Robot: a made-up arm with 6 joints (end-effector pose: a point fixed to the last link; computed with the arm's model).
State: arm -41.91 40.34 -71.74 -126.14 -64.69 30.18
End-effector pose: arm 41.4 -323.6 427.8 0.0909 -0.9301 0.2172 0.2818
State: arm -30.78 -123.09 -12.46 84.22 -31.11 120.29
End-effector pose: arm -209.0 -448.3 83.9 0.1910 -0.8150 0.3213 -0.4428
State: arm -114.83 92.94 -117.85 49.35 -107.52 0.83
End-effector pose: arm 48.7 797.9 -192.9 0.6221 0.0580 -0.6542 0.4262
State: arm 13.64 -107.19 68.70 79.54 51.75 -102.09
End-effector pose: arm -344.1 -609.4 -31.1 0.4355 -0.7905 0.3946 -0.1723
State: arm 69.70 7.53 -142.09 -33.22 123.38 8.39
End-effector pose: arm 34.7 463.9 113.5 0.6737 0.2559 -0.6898 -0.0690
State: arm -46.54 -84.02 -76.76 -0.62 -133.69 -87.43
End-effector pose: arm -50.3 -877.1 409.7 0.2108 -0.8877 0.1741 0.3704
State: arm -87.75 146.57 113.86 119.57 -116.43 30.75
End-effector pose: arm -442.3 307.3 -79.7 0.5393 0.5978 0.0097 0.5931
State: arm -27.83 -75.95 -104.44 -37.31 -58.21 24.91
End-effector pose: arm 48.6 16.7 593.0 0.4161 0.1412 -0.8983 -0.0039
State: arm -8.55 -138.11 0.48 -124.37 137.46 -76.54
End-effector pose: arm 635.2 -560.6 -215.2 0.5962 -0.3646 -0.3959 -0.5957
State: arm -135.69 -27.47 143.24 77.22 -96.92 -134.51
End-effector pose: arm 170.1 -724.6 482.8 0.2389 -0.9653 -0.1049 -0.0124
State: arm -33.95 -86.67 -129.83 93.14 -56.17 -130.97
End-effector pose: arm 385.7 -648.1 505.4 0.1002 -0.5638 -0.7762 -0.2636
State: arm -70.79 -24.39 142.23 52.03 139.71 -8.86
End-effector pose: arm -127.5 97.8 -24.7 0.9496 -0.1504 -0.1444 0.2343
